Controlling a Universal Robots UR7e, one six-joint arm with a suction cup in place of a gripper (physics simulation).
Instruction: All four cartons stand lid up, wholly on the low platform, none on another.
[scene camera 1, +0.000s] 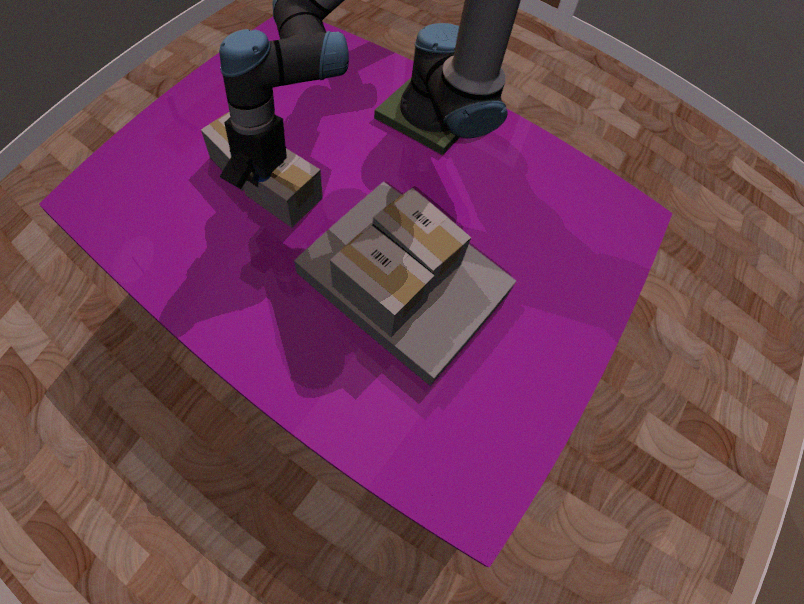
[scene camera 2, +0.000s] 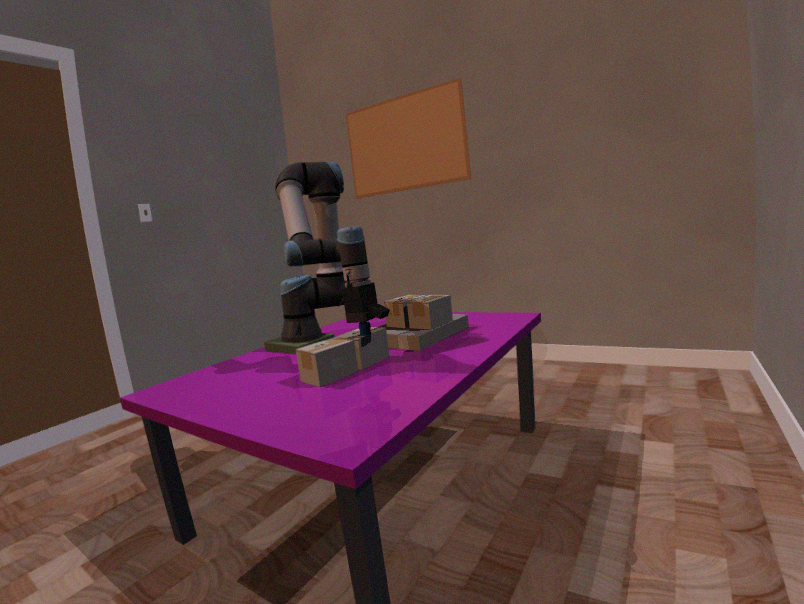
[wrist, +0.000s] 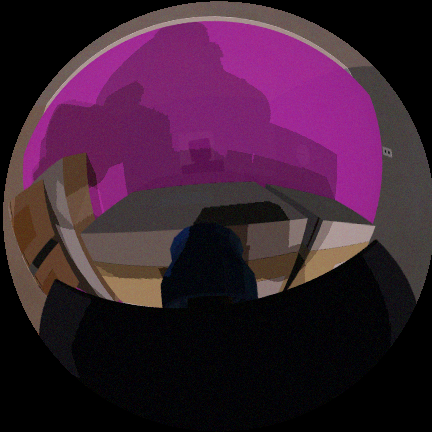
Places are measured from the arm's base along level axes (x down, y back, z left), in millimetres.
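Pixels of known places: hand, its tool point: (scene camera 2: 366, 335) (wrist: 206, 248); arm's base, origin of its link: (scene camera 1: 433, 108) (scene camera 2: 302, 337).
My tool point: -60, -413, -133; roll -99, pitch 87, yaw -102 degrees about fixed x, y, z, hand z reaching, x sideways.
For each thing: its top centre in the pictures, then the offset to it from my tool point, as dx, dy, dz. Level surfaces: height alone.
- low grey platform, centre of its top: (scene camera 1: 406, 270) (wrist: 46, 240) (scene camera 2: 417, 323) +41, +14, +325
- carton, centre of its top: (wrist: 340, 264) (scene camera 1: 235, 133) (scene camera 2: 325, 344) -4, +49, -126
- table, height of its surface: dx +89
Two taped cartons (scene camera 1: 379, 272) (scene camera 1: 425, 230) stand side by side, lid up, on the low grey platform (scene camera 1: 454, 304) (scene camera 2: 428, 337) in the middle of the purple table; they also show at the left edge of the wrist view (wrist: 36, 229). Two more cartons lie end to end on the table at the back left, off the platform. My suction cup (scene camera 1: 251, 170) (scene camera 2: 365, 334) (wrist: 209, 261) is pressed down on the top of the one nearer the platform (scene camera 1: 294, 188) (scene camera 2: 375, 352) (wrist: 132, 241), close to the seam. That carton rests on the table. The other carton (scene camera 1: 216, 136) (scene camera 2: 324, 363) (wrist: 342, 238) touches it.
The arm's base (scene camera 1: 448, 97) stands on a green plate (scene camera 1: 396, 120) at the back of the table (scene camera 1: 161, 260), behind the platform. The arm's elbow hangs over the back left corner. The right half of the platform is bare.
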